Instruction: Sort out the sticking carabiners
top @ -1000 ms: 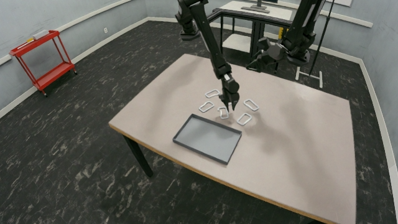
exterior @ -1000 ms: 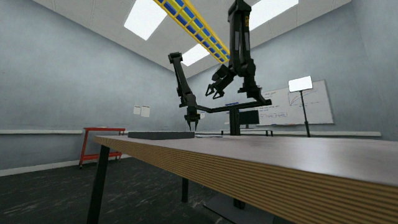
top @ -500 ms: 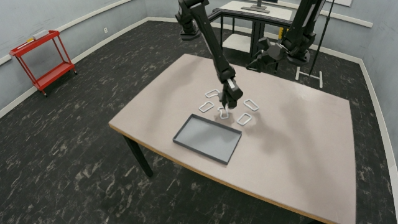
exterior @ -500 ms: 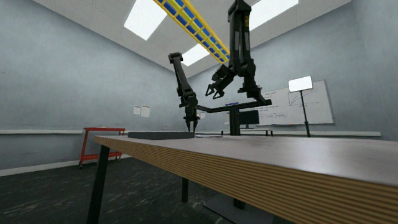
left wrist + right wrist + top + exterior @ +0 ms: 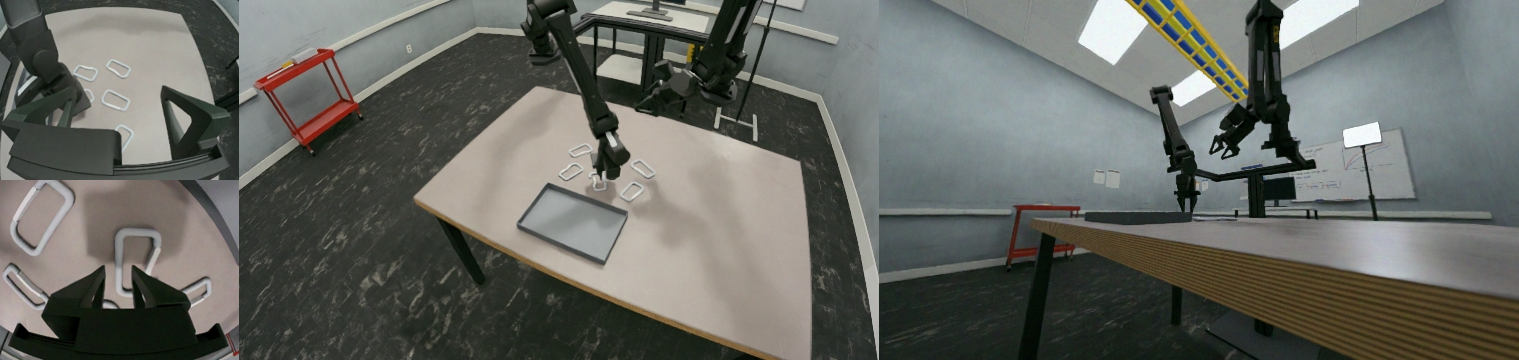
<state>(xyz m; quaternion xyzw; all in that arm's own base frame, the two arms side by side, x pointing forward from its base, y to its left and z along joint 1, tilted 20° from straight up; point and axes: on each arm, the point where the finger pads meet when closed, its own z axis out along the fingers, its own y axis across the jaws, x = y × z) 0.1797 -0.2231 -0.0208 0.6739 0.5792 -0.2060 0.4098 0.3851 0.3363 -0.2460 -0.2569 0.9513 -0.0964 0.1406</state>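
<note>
Right now my right hand is 21 cm short of the grey tray, 2 cm to the left of it and 1 cm above it.
</note>
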